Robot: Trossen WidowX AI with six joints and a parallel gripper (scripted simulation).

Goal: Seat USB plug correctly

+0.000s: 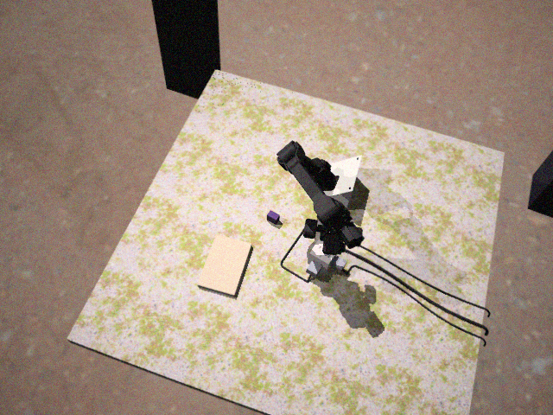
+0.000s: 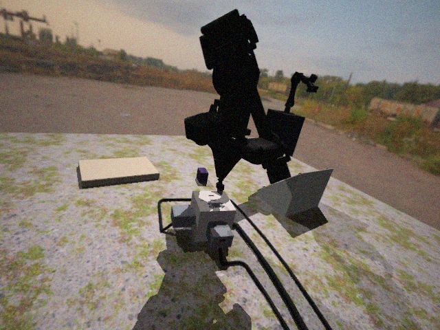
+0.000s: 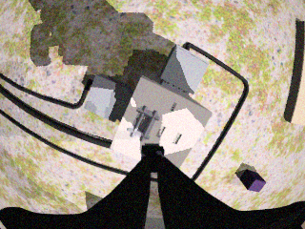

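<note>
The small dark USB plug lies 10 mm below my gripper tip. From my gripper tip the other things lie so: small purple block 230 mm to the right, 120 mm below, 80 mm behind; then tan flat board 320 mm to the right, 160 mm ahead, 120 mm below.
</note>
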